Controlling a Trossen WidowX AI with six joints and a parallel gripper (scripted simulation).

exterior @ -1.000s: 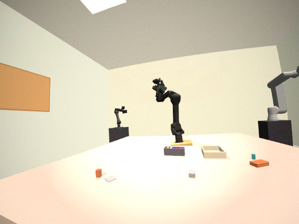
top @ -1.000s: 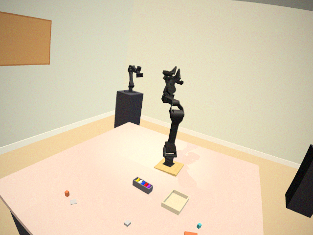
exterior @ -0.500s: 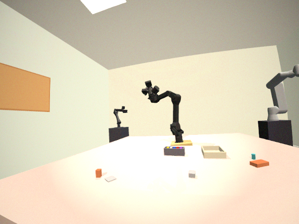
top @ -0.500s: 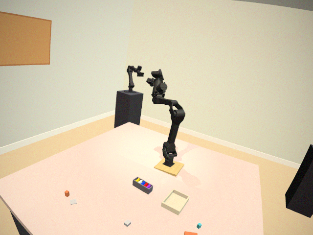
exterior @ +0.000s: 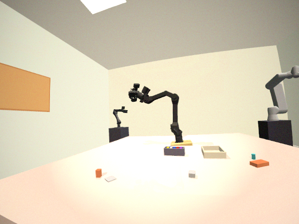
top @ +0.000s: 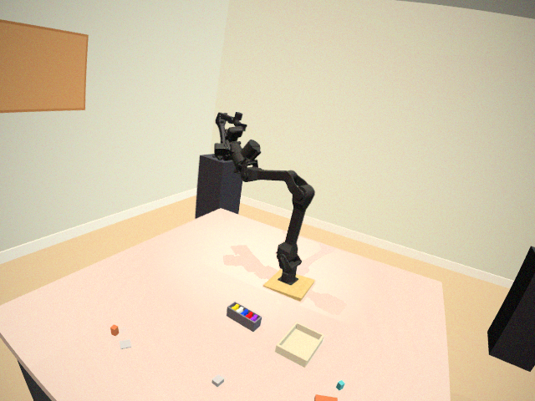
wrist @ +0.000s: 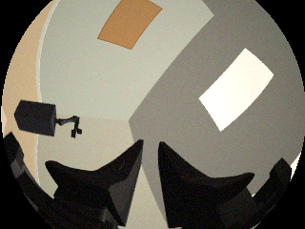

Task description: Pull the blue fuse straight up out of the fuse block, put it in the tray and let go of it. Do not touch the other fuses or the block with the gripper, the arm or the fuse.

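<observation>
The blue fuse lies 490 mm below my gripper tip, 480 mm to the left of it and 370 mm ahead of it. From my gripper tip the other things lie so: beige tray: 680 mm to the left, 520 mm below, 340 mm ahead; flat tile: 710 mm ahead, 520 mm below, 320 mm to the left; orange cube: 710 mm ahead, 510 mm below, 260 mm to the left.
</observation>
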